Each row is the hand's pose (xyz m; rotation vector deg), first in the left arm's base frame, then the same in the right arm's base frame.
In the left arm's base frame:
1: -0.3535 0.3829 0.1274 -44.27 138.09 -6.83
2: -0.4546 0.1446 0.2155 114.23 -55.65 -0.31
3: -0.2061 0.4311 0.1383 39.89 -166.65 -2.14
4: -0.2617 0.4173 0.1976 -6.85 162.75 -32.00
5: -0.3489 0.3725 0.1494 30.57 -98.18 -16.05
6: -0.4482 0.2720 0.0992 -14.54 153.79 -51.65
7: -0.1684 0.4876 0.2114 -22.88 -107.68 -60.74
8: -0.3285 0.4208 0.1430 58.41 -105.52 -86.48
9: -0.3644 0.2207 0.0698 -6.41 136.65 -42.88
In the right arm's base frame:
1: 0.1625 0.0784 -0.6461 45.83 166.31 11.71
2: -0.0753 -0.0012 -0.5371 83.47 -93.19 -75.52
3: 0.2659 -0.0116 -0.7196 -44.10 -138.02 -46.80
4: 0.2427 -0.0115 -0.6405 -67.92 -138.78 1.49
5: 0.1591 0.0583 -0.6320 -11.67 -73.44 -81.96
6: 0.0202 0.1140 -0.6231 -54.41 -140.90 18.57
7: 0.3452 -0.0554 -0.6779 -76.46 -50.14 -101.33
8: 0.2094 0.0680 -0.6448 -19.80 -99.67 -144.50
9: 0.0015 0.0495 -0.7005 -69.74 -150.62 32.87

